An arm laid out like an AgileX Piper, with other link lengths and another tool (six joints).
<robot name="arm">
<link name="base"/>
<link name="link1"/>
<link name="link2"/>
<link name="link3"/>
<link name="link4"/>
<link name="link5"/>
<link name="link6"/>
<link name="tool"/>
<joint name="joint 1" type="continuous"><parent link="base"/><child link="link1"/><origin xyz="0 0 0.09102"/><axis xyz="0 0 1"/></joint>
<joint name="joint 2" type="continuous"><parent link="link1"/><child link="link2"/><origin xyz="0 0 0"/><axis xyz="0 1 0"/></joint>
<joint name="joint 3" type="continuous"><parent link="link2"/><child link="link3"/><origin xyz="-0.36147 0 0.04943"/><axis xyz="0 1 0"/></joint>
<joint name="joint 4" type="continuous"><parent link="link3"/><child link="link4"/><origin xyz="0.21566 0 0.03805"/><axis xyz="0.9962 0 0.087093"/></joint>
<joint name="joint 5" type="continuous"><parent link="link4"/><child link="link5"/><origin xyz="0 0 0"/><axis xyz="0 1 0"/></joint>
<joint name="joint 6" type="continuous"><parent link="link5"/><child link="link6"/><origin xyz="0.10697 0 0.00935"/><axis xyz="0.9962 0 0.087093"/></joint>
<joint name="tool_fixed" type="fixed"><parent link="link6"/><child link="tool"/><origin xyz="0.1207 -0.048 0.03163" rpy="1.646 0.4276 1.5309"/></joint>
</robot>
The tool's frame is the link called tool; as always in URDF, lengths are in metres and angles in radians. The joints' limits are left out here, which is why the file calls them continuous.
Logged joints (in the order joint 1, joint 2, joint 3, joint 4, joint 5, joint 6), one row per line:
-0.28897, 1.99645, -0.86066, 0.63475, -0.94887, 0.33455
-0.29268, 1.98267, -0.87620, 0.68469, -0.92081, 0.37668
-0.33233, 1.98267, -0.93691, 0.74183, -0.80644, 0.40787
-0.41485, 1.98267, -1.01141, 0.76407, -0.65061, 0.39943
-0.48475, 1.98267, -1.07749, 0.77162, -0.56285, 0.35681
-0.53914, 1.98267, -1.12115, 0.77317, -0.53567, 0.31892
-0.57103, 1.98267, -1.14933, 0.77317, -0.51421, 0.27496
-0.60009, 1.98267, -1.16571, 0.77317, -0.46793, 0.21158
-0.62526, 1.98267, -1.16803, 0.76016, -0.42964, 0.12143
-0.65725, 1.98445, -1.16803, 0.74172, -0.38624, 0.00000
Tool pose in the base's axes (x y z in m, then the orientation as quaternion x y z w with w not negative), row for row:
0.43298, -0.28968, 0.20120, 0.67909, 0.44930, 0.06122, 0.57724
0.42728, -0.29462, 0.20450, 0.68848, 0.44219, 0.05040, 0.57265
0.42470, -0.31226, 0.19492, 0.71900, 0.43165, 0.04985, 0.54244
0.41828, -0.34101, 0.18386, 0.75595, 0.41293, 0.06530, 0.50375
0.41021, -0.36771, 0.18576, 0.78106, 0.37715, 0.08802, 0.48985
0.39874, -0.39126, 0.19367, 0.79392, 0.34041, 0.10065, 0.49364
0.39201, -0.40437, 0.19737, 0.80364, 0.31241, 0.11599, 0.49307
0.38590, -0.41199, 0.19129, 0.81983, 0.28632, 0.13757, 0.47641
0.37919, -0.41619, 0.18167, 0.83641, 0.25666, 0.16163, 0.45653
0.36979, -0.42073, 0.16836, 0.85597, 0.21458, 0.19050, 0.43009
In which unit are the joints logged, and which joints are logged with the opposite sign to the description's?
The joints are logged in radians. Opposite sign: joint 6.
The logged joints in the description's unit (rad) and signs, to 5 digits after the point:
-0.28897, 1.99645, -0.86066, 0.63475, -0.94887, -0.33455
-0.29268, 1.98267, -0.87620, 0.68469, -0.92081, -0.37668
-0.33233, 1.98267, -0.93691, 0.74183, -0.80644, -0.40787
-0.41485, 1.98267, -1.01141, 0.76407, -0.65061, -0.39943
-0.48475, 1.98267, -1.07749, 0.77162, -0.56285, -0.35681
-0.53914, 1.98267, -1.12115, 0.77317, -0.53567, -0.31892
-0.57103, 1.98267, -1.14933, 0.77317, -0.51421, -0.27496
-0.60009, 1.98267, -1.16571, 0.77317, -0.46793, -0.21158
-0.62526, 1.98267, -1.16803, 0.76016, -0.42964, -0.12143
-0.65725, 1.98445, -1.16803, 0.74172, -0.38624, 0.00000

